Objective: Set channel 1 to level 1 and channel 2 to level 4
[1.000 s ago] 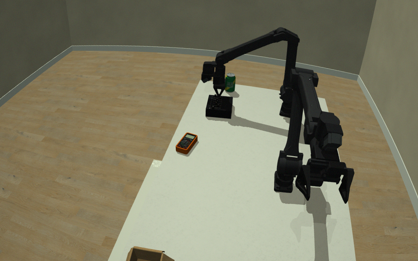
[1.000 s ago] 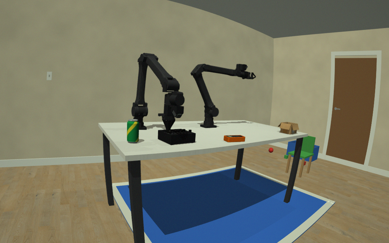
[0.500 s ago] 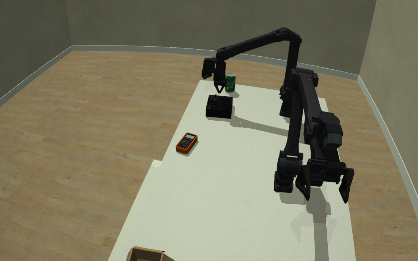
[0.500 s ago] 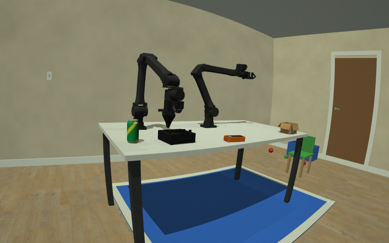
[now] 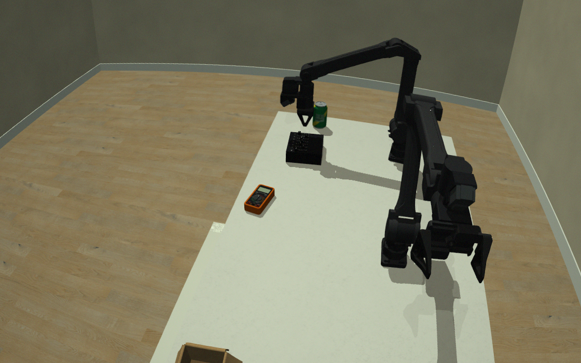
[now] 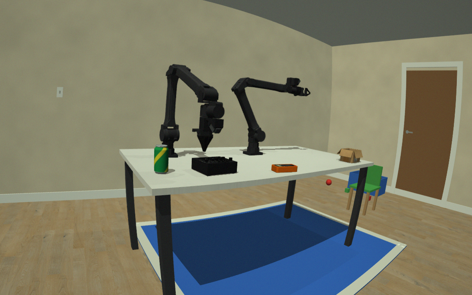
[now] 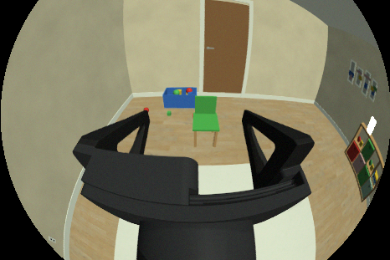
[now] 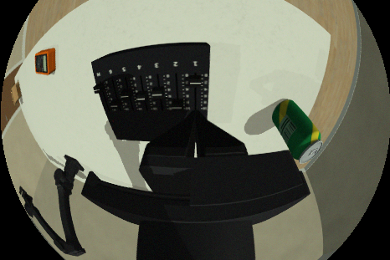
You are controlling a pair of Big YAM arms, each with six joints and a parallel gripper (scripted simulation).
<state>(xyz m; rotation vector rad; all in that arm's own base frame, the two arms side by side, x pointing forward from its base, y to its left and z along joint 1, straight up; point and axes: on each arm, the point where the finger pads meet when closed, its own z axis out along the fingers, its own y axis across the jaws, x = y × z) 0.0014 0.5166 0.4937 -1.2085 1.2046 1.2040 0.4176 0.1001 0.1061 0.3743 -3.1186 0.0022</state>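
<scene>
The channel 2 fader cap is 10 mm behind my right hand, 20 mm to the left of it and 40 mm below it. Round my right hand: channel 1 fader cap 20 mm ahead, 40 mm below; orange multimeter 70 mm ahead, 420 mm to the left, 90 mm below; can 30 mm behind, 190 mm to the right, 40 mm below.
</scene>
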